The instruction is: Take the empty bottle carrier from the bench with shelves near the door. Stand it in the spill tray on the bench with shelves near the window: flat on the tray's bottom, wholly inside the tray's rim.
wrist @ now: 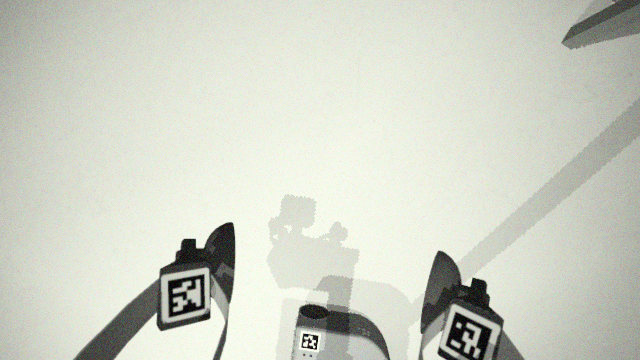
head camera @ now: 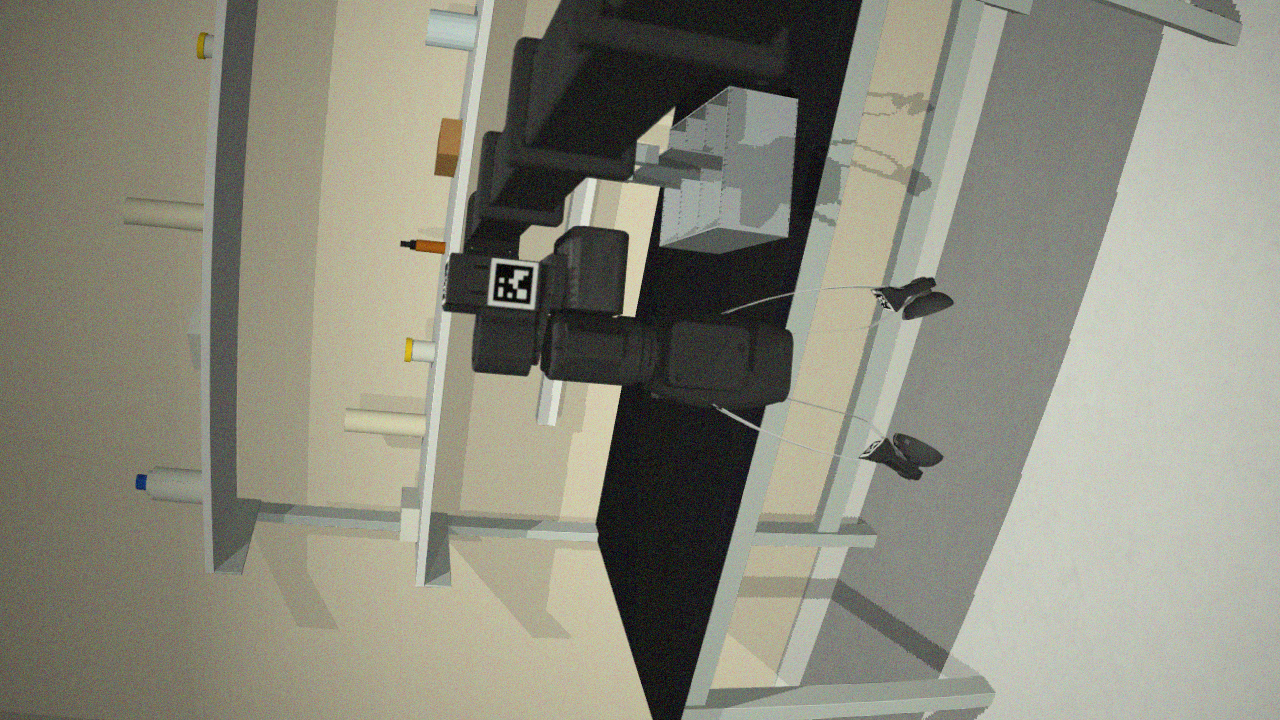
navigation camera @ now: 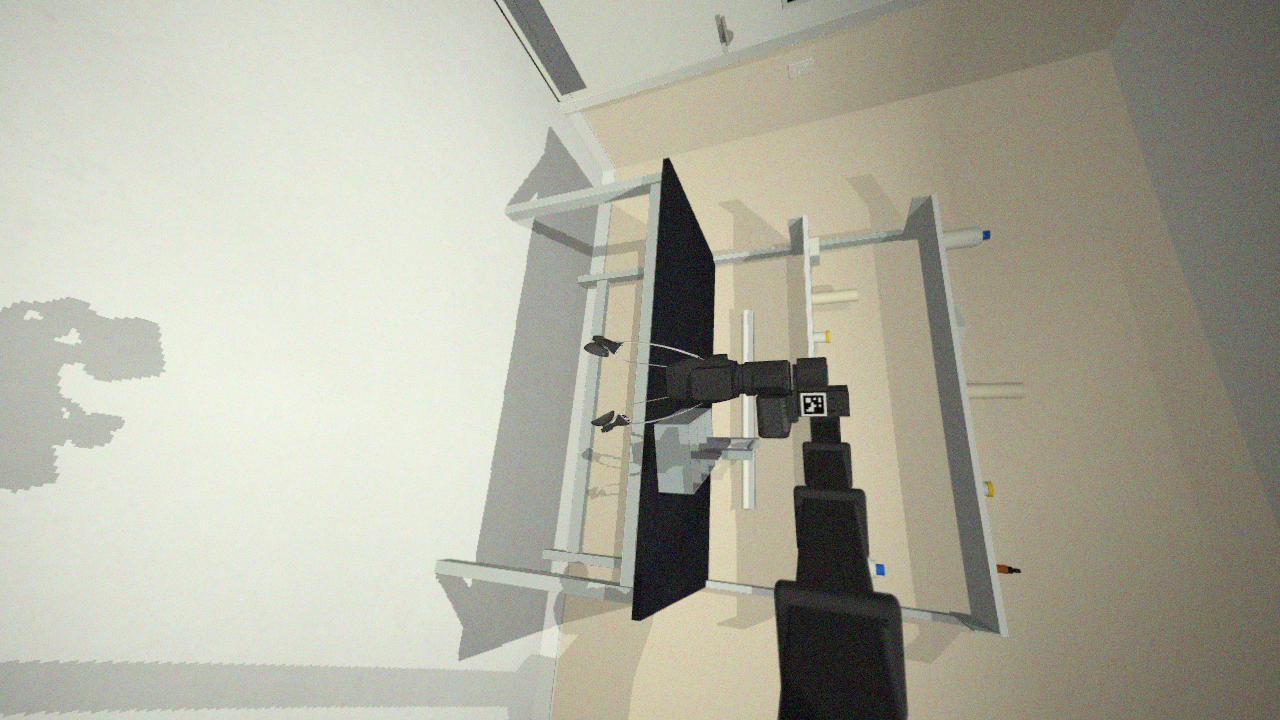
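Seen in the pictures: gripper, between the fingertips: (wrist: pixel 330 264) (head camera: pixel 944 380) (navigation camera: pixel 588 384); robot's base, origin of its link: (wrist: pixel 309 349).
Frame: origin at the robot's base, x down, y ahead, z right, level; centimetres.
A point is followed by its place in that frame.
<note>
The grey bottle carrier (head camera: pixel 760 170) @(x -81.4, y -32.7, z 129.8 cm) (navigation camera: pixel 682 456) @(x -84.7, y -33.2, z 129.8 cm) stands upright on the black top of the bench (head camera: pixel 662 501) @(x -76.2, y 22.2, z 181.5 cm) (navigation camera: pixel 671 546) @(x -76.2, y -65.3, z 137.1 cm) near the door. Its stepped compartments and raised handle show; my arm hides part of the handle in the head view. My gripper (head camera: pixel 920 377) @(x -91.4, y -2.2, z 64.2 cm) (navigation camera: pixel 605 383) @(x -91.4, y -2.2, z 64.2 cm) (wrist: pixel 330 264) @(x -91.4, y -2.2, z 64.2 cm) is open with nothing between its fingers. It points down, with its fingertips below the level of the bench top, apparently in front of the bench's front edge and a little left of the carrier. The wrist view shows floor between the fingers. The spill tray and the window bench do not show.
Above the bench top run a lower shelf (head camera: pixel 434 447) @(x -120.6, y 15.7, z 195.7 cm) (navigation camera: pixel 808 295) @(x -121.0, y 13.6, z 194.7 cm) and an upper shelf (head camera: pixel 221 358) @(x -165.7, y 1.6, z 201.9 cm) (navigation camera: pixel 957 358) @(x -166.3, y -12.8, z 183.2 cm) with bottles, rolls and small items. A white bar (head camera: pixel 548 402) @(x -93.8, y 5.4, z 220.1 cm) (navigation camera: pixel 748 349) @(x -93.6, y -7.5, z 214.4 cm) is on the wall. A bench leg (wrist: pixel 600 30) @(x -14.3, y -68.1, z 112.6 cm) and my base (wrist: pixel 345 322) @(x -9.0, y -10.5, z 17.0 cm) show in the wrist view.
</note>
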